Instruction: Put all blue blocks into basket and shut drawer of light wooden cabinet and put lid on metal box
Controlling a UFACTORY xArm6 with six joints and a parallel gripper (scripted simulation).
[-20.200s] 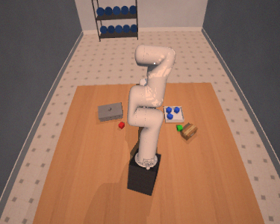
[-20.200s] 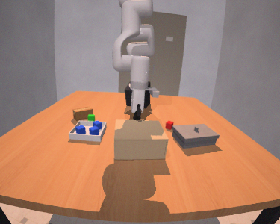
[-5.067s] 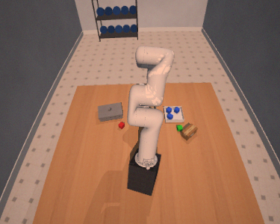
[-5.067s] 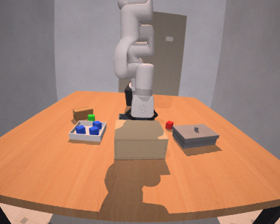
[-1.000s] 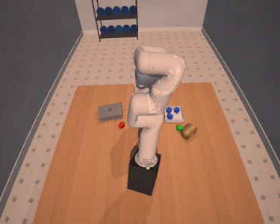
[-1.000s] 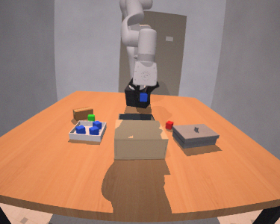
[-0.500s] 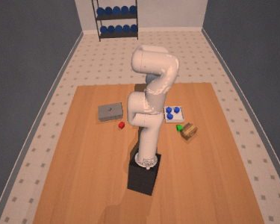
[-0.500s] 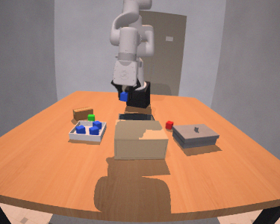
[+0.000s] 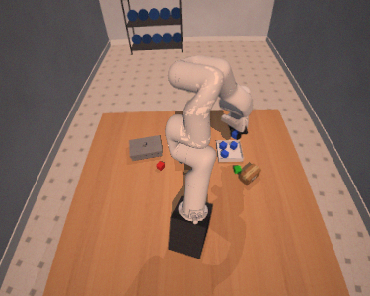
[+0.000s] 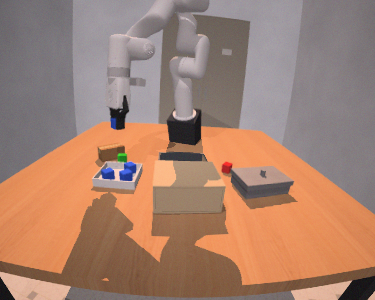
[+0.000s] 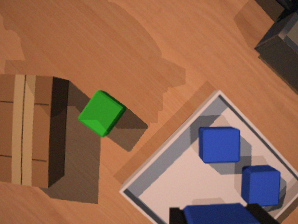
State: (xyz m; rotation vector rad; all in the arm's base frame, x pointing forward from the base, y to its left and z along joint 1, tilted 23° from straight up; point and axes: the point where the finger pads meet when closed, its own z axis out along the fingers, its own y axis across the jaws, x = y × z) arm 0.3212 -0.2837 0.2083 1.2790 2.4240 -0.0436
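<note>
The white basket is 4 cm ahead of my hand and 18 cm below it. From my hand the other things lie so: green block: 10 cm behind, 18 cm below; small brown box: 16 cm behind, 5 cm to the right, 16 cm below; drawer: 7 cm ahead, 22 cm to the left, 15 cm below.
</note>
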